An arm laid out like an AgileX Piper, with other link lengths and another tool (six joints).
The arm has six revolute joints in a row. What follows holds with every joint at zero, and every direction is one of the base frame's.
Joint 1 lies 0.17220 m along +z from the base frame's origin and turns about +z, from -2.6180 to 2.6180 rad.
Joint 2 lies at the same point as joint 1 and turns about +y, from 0.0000 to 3.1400 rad.
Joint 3 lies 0.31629 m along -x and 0.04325 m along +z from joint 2 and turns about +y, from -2.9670 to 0.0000 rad.
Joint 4 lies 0.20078 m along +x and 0.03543 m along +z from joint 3 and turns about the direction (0.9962, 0, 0.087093), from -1.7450 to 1.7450 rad.
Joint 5 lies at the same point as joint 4 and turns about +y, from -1.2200 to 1.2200 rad.
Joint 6 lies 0.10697 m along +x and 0.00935 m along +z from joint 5 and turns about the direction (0.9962, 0, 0.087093), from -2.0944 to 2.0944 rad.
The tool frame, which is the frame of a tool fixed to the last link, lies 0.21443 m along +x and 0.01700 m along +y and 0.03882 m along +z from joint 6; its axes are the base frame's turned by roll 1.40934, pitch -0.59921 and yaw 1.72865 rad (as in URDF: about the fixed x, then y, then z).
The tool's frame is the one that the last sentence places.
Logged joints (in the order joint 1, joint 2, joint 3, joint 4, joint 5, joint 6), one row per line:
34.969, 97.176, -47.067, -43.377, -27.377, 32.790
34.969, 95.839, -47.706, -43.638, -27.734, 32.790
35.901, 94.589, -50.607, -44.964, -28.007, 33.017
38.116, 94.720, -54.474, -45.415, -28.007, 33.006
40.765, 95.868, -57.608, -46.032, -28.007, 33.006
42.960, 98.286, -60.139, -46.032, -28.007, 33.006
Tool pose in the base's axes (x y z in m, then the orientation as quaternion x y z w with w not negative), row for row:
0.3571, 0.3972, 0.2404, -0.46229, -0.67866, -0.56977, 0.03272
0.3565, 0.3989, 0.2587, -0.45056, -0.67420, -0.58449, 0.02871
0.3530, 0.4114, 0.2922, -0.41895, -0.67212, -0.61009, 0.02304
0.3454, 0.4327, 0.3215, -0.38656, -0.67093, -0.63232, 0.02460
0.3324, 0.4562, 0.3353, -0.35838, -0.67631, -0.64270, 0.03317
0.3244, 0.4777, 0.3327, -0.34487, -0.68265, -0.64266, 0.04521
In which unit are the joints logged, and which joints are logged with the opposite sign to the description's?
The joints are logged in degrees. Opposite sign: none.
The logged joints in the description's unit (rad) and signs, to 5 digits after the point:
0.61032, 1.69604, -0.82147, -0.75707, -0.47782, 0.57229
0.61032, 1.67271, -0.83263, -0.76163, -0.48405, 0.57229
0.62659, 1.65089, -0.88326, -0.78477, -0.48881, 0.57626
0.66525, 1.65318, -0.95075, -0.79264, -0.48881, 0.57606
0.71148, 1.67321, -1.00545, -0.80341, -0.48881, 0.57606
0.74979, 1.71541, -1.04962, -0.80341, -0.48881, 0.57606

